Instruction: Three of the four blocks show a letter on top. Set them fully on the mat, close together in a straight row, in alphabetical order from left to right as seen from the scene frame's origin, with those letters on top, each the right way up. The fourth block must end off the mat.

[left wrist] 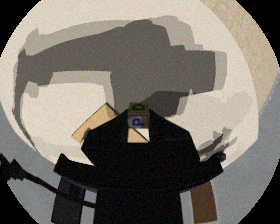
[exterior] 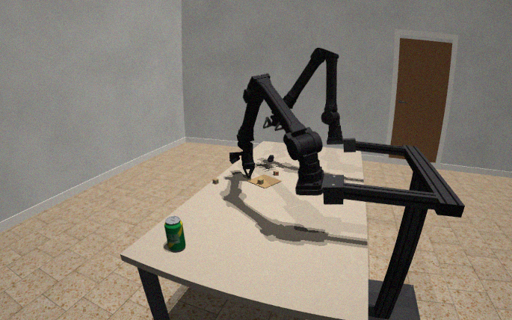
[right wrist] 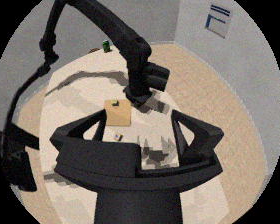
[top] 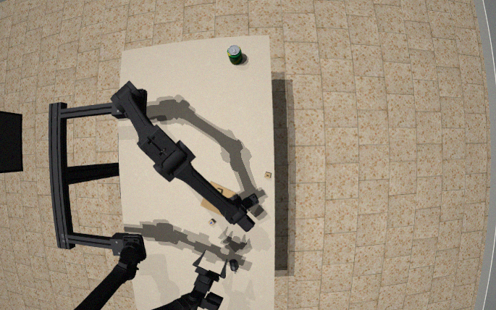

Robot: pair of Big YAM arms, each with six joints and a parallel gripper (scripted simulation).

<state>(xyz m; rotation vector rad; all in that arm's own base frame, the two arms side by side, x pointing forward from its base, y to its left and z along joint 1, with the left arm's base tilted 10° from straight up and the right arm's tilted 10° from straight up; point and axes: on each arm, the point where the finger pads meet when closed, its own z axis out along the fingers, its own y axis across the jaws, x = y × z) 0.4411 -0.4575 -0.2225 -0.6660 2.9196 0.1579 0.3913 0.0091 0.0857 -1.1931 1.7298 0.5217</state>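
My left hand is 10 cm past the tan mat, 1 cm to the right of it and 1 cm above it. The rest, counted from my left hand: small dark object (1 cm behind, 36 cm to the right); then green can (5 cm behind, 72 cm to the left, 5 cm above).
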